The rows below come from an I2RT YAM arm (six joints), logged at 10 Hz.
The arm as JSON. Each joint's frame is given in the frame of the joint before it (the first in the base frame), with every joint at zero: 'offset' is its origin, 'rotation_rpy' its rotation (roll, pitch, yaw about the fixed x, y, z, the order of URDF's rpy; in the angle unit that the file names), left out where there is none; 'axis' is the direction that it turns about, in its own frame. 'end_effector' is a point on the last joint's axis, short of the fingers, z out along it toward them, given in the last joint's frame.
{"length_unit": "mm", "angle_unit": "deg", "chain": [
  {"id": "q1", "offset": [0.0, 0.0, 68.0], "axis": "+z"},
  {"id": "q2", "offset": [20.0, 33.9, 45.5], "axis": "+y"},
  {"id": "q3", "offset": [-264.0, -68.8, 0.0], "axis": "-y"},
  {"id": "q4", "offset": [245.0, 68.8, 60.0], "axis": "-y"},
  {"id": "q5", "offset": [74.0, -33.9, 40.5], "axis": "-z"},
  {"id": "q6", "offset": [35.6, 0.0, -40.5], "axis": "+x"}
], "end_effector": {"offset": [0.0, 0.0, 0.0], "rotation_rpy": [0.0, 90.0, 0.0]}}
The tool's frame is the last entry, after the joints.
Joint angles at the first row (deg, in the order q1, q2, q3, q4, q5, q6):
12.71, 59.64, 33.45, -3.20, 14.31, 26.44
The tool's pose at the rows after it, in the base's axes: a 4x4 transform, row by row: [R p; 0 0 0 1], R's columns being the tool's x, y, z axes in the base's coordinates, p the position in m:
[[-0.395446 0.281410 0.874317 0.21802], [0.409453 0.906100 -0.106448 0.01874], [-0.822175 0.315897 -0.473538 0.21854], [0 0 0 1]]
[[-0.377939 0.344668 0.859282 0.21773], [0.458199 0.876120 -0.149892 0.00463], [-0.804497 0.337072 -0.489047 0.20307], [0 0 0 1]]
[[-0.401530 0.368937 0.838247 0.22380], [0.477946 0.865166 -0.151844 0.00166], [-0.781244 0.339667 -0.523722 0.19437], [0 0 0 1]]
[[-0.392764 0.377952 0.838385 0.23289], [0.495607 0.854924 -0.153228 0.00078], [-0.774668 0.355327 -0.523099 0.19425], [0 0 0 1]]
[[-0.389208 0.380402 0.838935 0.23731], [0.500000 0.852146 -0.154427 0.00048], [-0.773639 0.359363 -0.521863 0.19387], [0 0 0 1]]
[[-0.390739 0.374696 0.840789 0.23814], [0.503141 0.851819 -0.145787 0.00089], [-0.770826 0.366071 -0.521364 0.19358], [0 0 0 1]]
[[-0.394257 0.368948 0.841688 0.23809], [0.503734 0.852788 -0.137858 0.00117], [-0.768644 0.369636 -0.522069 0.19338], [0 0 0 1]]
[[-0.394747 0.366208 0.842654 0.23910], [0.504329 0.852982 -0.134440 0.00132], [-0.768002 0.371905 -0.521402 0.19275], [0 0 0 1]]
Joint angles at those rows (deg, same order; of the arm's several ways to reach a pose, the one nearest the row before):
6.87, 58.00, 29.04, -0.01, 12.14, 27.66
3.05, 59.27, 26.28, 3.07, 11.27, 29.15
2.09, 62.44, 26.52, 3.73, 10.50, 30.04
1.76, 65.21, 27.86, 5.24, 10.30, 31.05
1.65, 66.57, 28.45, 6.09, 10.28, 31.29
1.67, 66.83, 28.49, 6.39, 9.80, 31.46
1.67, 66.83, 28.45, 6.44, 9.34, 31.46
1.67, 67.20, 28.47, 6.85, 9.15, 31.49

